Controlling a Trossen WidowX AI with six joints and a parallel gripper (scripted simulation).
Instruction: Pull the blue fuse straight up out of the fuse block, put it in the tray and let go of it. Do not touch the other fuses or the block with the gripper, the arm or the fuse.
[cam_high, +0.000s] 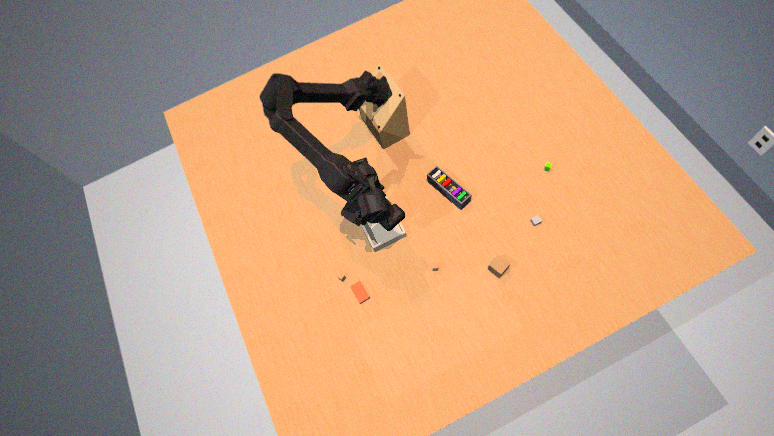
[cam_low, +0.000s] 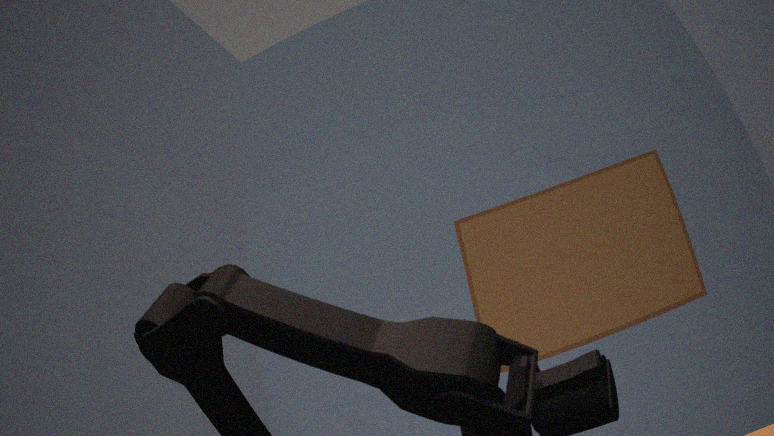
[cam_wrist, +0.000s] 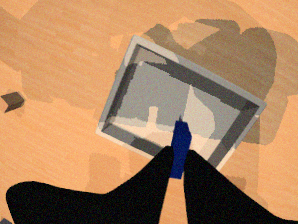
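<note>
My gripper tip is now 10 mm above the blue fuse. The rest, counted from my gripper tip: white tray (90 mm below); then orange-red flat piece (170 mm ahead, 120 mm to the right, 80 mm below); then brown cube (240 mm ahead, 250 mm to the left, 70 mm below).
</note>
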